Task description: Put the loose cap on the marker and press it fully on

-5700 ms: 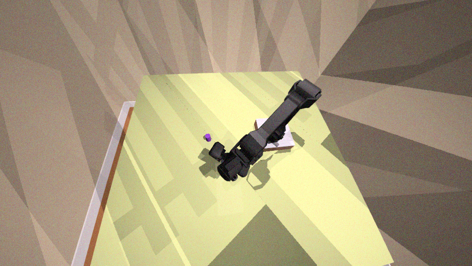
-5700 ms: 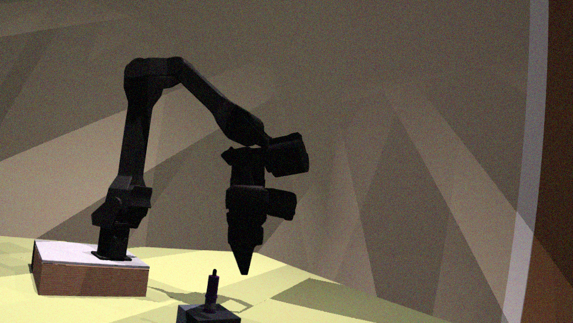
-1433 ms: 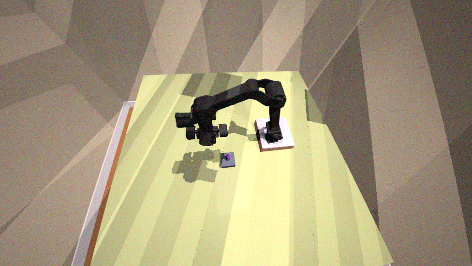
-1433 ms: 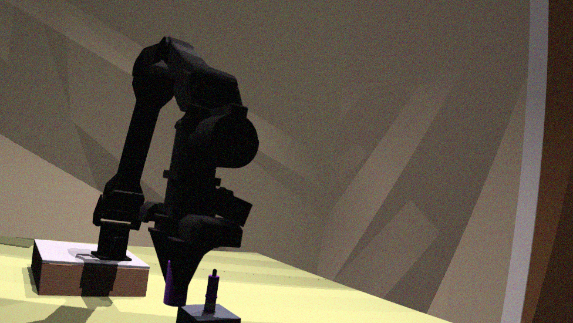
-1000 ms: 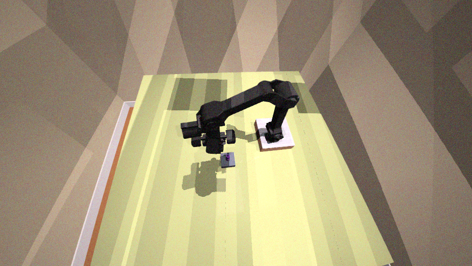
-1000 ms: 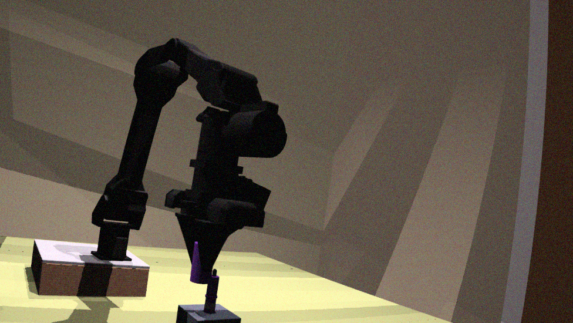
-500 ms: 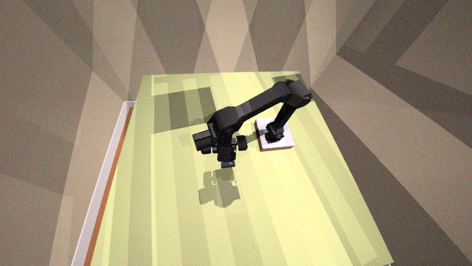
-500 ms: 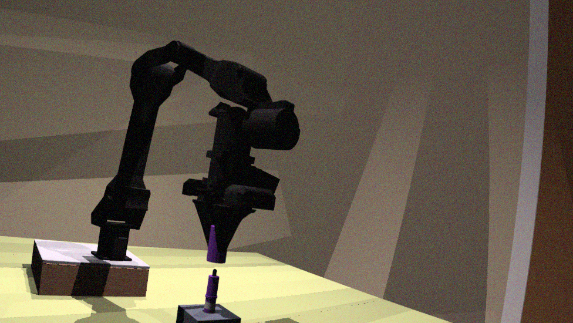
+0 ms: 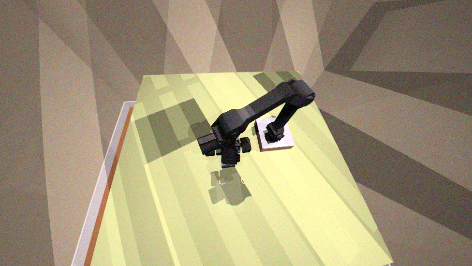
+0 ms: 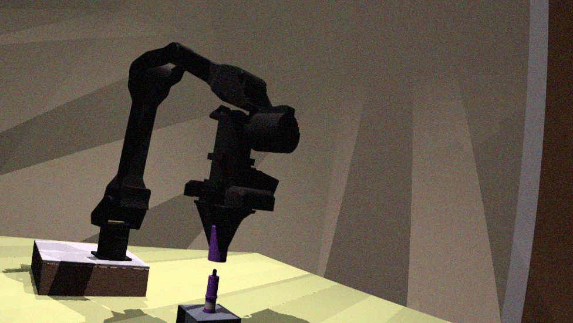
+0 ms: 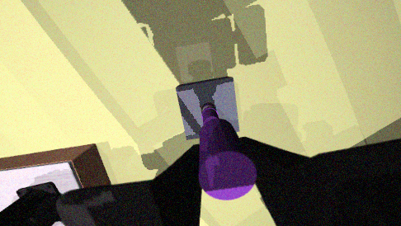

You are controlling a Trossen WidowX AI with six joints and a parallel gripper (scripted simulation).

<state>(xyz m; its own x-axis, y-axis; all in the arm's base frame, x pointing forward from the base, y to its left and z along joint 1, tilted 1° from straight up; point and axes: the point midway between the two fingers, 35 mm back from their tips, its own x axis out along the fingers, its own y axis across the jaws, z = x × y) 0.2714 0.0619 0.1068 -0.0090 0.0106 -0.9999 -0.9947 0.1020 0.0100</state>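
Right now my gripper tip is 1 cm below the purple marker cap.
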